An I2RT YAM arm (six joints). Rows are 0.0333 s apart.
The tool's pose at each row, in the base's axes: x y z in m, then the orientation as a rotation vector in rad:
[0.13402 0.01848 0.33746 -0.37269 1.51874 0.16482]
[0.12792 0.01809 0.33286 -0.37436 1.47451 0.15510]
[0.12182 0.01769 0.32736 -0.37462 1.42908 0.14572]
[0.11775 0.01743 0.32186 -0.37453 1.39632 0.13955]
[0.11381 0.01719 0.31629 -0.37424 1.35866 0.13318]
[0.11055 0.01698 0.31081 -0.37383 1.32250 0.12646]
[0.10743 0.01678 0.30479 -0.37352 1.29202 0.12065]
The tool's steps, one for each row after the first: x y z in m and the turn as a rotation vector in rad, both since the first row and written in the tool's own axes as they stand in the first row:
[0.00427 0.00230 -0.00591 0.00567 -0.04177 -0.01560]
[0.00944 0.00471 -0.01184 0.01202 -0.08492 -0.03048]
[0.01470 0.00657 -0.01581 0.01637 -0.11614 -0.04072]
[0.02003 0.00842 -0.01965 0.02099 -0.15212 -0.05198]
[0.02531 0.01006 -0.02284 0.02586 -0.18660 -0.06318]
[0.03113 0.01173 -0.02590 0.03001 -0.21562 -0.07279]

